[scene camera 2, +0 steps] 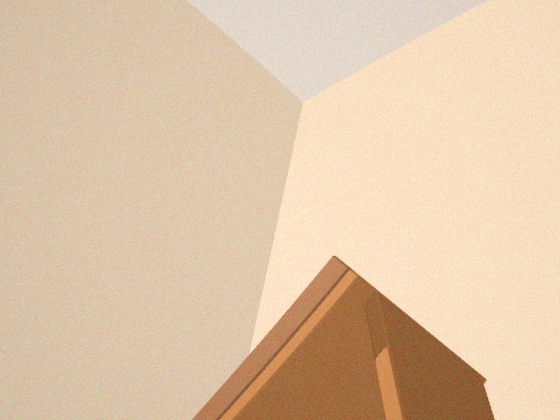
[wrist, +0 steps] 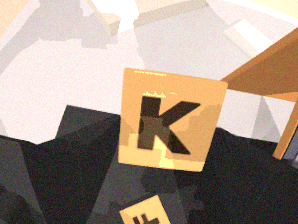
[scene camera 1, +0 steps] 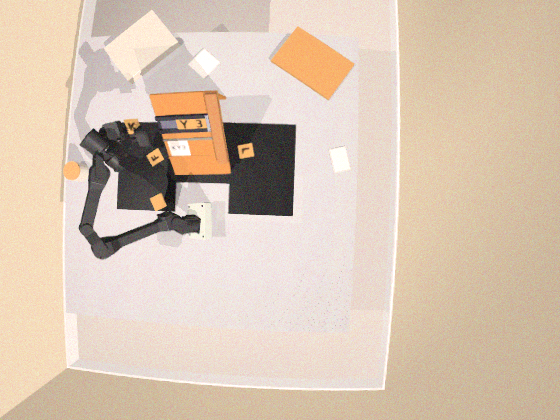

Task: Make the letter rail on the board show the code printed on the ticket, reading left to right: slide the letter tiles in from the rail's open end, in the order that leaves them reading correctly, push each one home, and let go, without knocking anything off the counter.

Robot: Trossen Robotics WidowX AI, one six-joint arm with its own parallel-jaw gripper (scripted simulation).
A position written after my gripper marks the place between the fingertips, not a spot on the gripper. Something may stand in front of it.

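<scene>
My gripper is visible in the wrist view (pixel 167 129); an orange slab is out of frame in the wrist view. Scene camera 1: my gripper appears in scene camera 1 (pixel 133 126), the orange slab in scene camera 1 (pixel 308 60). In scene camera 2 the slab is out of frame.
</scene>
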